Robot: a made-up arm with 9 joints. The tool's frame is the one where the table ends. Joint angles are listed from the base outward.
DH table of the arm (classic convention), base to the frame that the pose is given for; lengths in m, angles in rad. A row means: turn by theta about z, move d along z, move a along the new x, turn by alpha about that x. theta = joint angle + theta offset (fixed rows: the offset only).
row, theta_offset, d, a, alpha
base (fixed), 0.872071, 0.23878, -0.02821, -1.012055
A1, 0, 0.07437, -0.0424, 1.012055
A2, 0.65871, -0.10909, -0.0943, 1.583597
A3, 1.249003, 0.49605, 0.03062, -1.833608
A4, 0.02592, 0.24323, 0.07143, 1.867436
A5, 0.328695, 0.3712, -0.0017, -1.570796
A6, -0.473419, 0, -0.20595, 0
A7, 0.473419, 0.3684, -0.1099, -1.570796
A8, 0, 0.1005, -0.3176, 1.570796
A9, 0, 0.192, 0.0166, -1.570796
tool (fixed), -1.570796, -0.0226, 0, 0
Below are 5 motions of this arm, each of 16 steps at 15 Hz.
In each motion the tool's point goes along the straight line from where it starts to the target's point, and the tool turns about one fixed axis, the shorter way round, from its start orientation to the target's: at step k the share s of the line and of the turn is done. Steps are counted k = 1, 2, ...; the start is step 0. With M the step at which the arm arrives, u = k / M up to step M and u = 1 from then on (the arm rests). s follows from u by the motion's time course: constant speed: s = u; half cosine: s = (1 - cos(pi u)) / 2; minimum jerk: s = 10 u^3 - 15 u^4 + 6 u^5.
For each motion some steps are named. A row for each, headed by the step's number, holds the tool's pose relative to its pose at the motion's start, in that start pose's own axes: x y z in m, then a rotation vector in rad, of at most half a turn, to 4 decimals.
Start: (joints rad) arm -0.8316 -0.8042 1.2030 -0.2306 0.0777 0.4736 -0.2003 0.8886 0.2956
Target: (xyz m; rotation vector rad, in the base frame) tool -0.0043 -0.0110 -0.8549 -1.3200 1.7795 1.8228
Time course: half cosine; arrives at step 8
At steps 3, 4, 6, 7, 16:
3: 0.1324 0.1353 0.0555 -0.0338 0.1592 0.0550
4: 0.2145 0.2192 0.0899 -0.0547 0.2578 0.0891
6: 0.3662 0.3743 0.1535 -0.0933 0.4401 0.1521
7: 0.4127 0.4218 0.1730 -0.1052 0.4960 0.1714
16: 0.4290 0.4385 0.1798 -0.1094 0.5156 0.1782

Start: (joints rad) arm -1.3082 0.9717 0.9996 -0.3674 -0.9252 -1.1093 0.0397 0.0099 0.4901
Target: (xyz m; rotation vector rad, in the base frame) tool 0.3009 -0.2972 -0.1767 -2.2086 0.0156 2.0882
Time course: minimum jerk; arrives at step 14
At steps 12, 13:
12: -0.4494 -0.3136 0.1557 0.3787 -0.5845 -1.2414
13: -0.4586 -0.3200 0.1589 0.3864 -0.5965 -1.2668

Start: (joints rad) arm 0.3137 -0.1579 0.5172 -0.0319 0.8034 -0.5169 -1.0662 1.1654 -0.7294
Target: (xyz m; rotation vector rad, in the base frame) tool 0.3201 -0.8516 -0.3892 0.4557 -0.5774 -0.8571
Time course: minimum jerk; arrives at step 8
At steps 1, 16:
1: -0.0004 -0.0024 0.0017 0.0065 -0.0172 -0.0056
16: -0.0250 -0.1516 0.1077 0.4058 -1.0693 -0.3517

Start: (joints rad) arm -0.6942 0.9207 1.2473 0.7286 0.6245 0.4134 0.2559 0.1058 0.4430
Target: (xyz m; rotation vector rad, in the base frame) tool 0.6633 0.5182 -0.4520 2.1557 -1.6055 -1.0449
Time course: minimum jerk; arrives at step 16
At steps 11, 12, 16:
11: 0.1970 0.9365 0.0365 -0.7372 0.7297 1.1894
12: 0.2153 1.0238 0.0399 -0.8059 0.7977 1.3004
16: 0.2402 1.1420 0.0445 -0.8990 0.8898 1.4505

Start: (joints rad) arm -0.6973 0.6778 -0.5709 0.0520 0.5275 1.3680 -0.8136 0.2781 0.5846
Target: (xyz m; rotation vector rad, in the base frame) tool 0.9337 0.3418 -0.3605 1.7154 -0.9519 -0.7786
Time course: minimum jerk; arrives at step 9
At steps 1, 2, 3, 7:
1: -0.0090 0.0032 0.0086 -0.0157 0.0022 -0.0045
2: -0.0599 0.0210 0.0571 -0.1043 0.0143 -0.0300
3: -0.1645 0.0577 0.1567 -0.2864 0.0392 -0.0824
7: -0.7237 0.2538 0.6897 -1.2602 0.1724 -0.3627

